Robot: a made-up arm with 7 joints.
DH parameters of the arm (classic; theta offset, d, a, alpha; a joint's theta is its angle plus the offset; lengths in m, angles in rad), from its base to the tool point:
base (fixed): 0 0 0 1.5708
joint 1: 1.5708 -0.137 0 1.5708
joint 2: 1.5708 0 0 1.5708
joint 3: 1.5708 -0.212 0 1.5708
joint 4: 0 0 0 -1.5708
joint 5: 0 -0.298 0 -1.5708
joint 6: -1.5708 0 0 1.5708
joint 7: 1.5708 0 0 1.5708
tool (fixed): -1.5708 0 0 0
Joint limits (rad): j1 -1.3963..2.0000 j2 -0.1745..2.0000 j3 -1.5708..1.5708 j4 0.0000..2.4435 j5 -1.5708..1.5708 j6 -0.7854..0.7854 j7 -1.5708..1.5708
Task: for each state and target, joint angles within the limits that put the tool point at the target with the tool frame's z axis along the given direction. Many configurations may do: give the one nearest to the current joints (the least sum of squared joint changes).
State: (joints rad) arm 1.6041 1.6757 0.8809 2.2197 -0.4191 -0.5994 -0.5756
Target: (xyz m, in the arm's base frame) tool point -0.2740 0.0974 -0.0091 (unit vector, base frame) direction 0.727 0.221 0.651
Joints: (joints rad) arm 1.7034 2.0000 1.4683 2.0390 0.4748 0.1994 -0.8840
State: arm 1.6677 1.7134 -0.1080 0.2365 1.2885 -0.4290 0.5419
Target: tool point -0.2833 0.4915 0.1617 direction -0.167 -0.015 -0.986
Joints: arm 1.5134 2.0000 0.6828 0.6790 0.6058 -0.1495 1.1355
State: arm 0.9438 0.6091 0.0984 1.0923 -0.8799 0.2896 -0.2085
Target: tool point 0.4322 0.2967 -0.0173 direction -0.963 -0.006 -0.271
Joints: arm 0.9725 0.5142 -0.1786 0.8969 -0.9007 -0.1748 0.0543
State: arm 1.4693 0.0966 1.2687 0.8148 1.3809 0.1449 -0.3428
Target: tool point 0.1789 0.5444 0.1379 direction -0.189 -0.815 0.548
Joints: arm 1.8865 0.6122 1.2271 0.8515 1.0651 -0.7854 -0.4548
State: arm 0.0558 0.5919 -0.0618 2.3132 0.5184 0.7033 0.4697
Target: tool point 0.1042 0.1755 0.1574 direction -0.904 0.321 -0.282
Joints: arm 0.4511 1.0361 0.5627 2.4415 0.3143 0.7854 0.6350
